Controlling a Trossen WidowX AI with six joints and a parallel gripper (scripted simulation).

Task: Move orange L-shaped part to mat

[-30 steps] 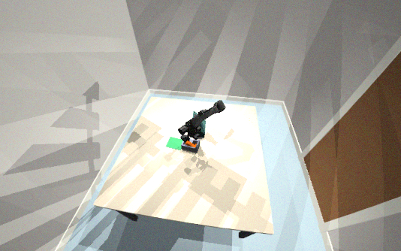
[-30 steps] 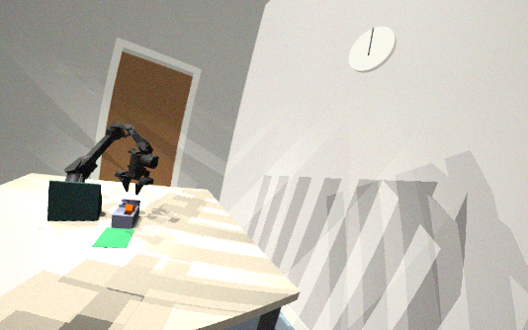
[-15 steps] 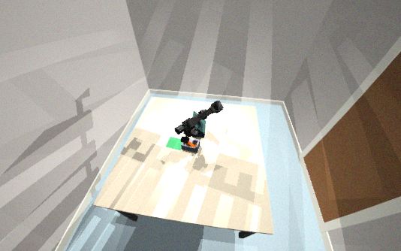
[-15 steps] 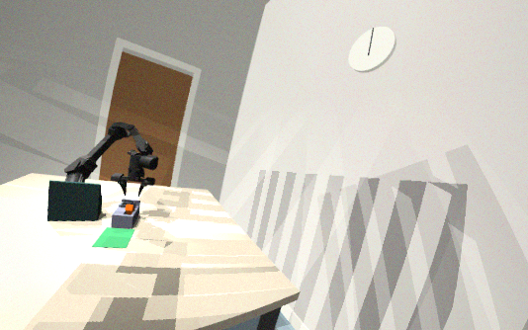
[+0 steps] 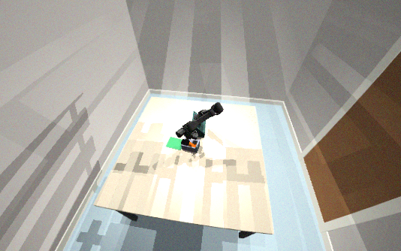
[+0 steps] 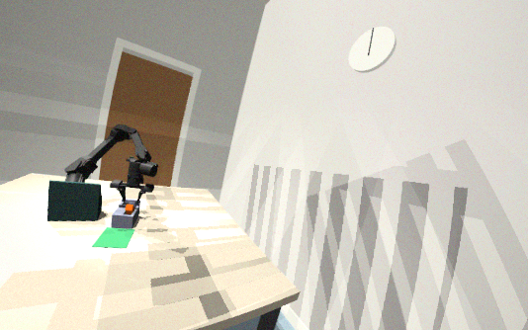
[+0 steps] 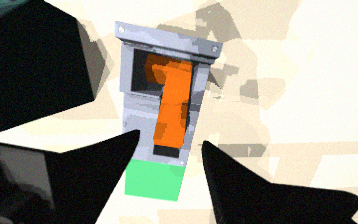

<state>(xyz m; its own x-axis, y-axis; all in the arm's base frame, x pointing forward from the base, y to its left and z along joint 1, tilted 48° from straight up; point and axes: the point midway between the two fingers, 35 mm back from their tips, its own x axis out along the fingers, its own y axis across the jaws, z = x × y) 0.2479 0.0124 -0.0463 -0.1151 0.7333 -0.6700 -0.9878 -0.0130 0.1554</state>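
Now: the orange L-shaped part 10 mm behind my gripper tip, 40 mm to the left of it and 60 mm below it. Round my gripper tip: green mat (30 mm behind, 140 mm to the right, 120 mm below).
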